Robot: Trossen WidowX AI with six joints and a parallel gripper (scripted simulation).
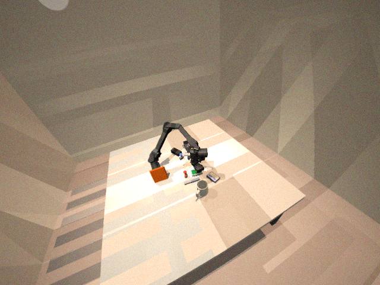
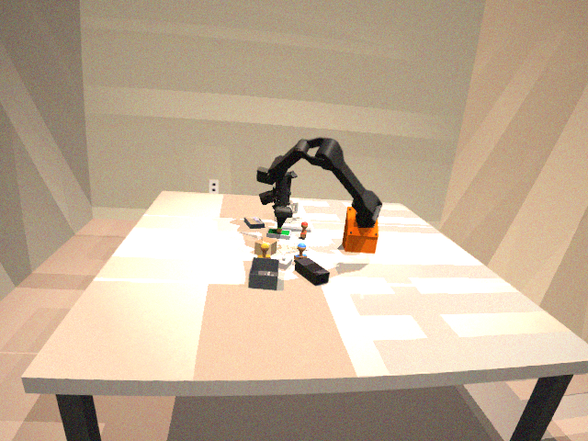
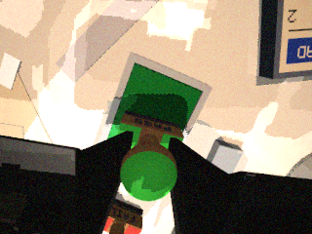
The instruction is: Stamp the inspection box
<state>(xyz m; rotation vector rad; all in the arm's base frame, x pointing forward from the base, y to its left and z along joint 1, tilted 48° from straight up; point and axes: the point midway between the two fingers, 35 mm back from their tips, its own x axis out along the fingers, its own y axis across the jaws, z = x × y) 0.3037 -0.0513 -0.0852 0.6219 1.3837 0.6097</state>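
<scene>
Now: the green ink pad 3 cm below my gripper tip. Round my gripper tip: red-knobbed stamp (10 cm behind, 2 cm below, 1 cm to the left); grey bar (7 cm behind, 6 cm to the right, 3 cm below); green-knobbed stamp (right at my gripper tip).
</scene>
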